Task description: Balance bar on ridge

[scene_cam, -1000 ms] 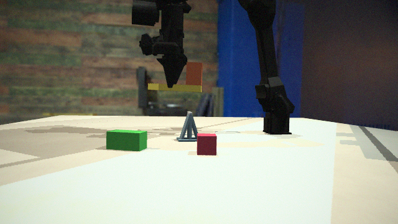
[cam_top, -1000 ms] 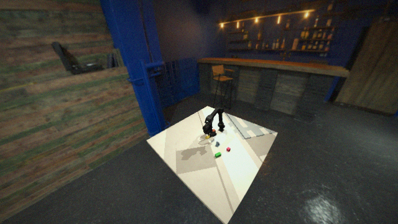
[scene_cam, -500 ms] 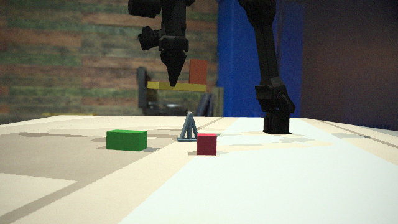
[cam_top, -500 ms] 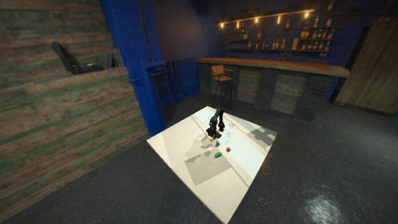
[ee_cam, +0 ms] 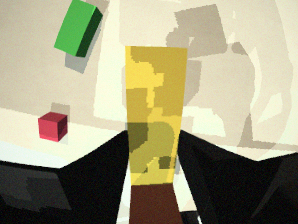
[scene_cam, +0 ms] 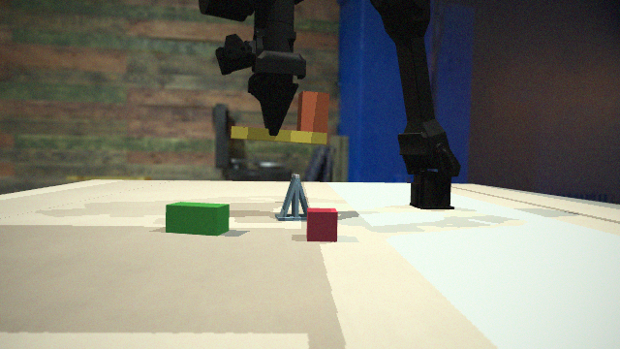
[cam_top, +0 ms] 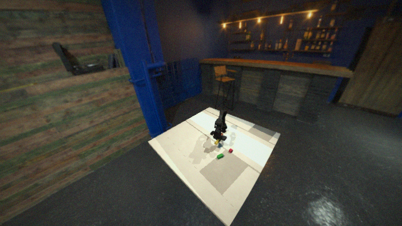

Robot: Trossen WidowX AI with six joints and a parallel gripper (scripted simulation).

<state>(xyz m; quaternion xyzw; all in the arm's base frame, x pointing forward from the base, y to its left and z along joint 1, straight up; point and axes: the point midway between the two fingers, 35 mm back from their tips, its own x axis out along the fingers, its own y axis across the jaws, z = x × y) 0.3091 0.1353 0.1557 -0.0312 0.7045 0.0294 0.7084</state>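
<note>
Now: gripper tip 10 cm to the right of the green block, 10 cm above it and 9 cm short of it. Also, from my gripper tip: dark red cube (14 cm to the left, 10 cm below, 5 cm behind).
</note>
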